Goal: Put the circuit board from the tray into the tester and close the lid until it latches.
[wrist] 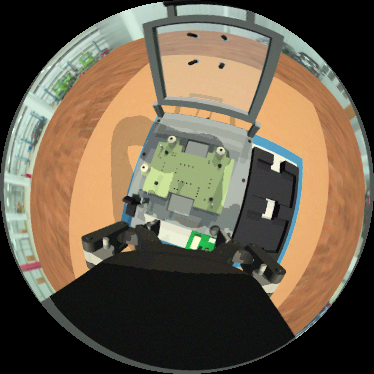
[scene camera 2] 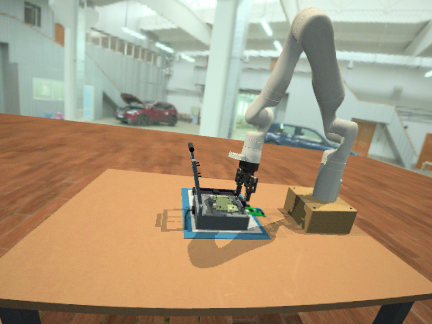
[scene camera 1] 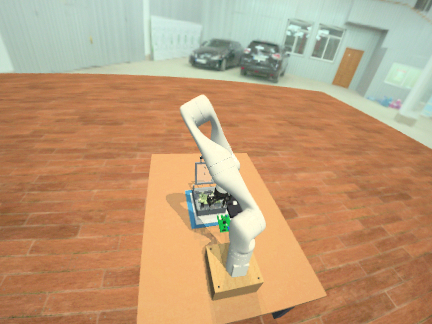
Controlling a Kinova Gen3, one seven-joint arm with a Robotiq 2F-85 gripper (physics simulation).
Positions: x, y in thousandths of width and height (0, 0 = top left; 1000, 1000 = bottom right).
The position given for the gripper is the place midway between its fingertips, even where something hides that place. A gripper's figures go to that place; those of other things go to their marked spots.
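Scene:
The gripper (wrist: 501, 622) is 160 mm from the lens. A pale green nest (wrist: 552, 483) sits 170 mm from the lens, and a tester lid (wrist: 541, 167) is likewise 170 mm from the lens.

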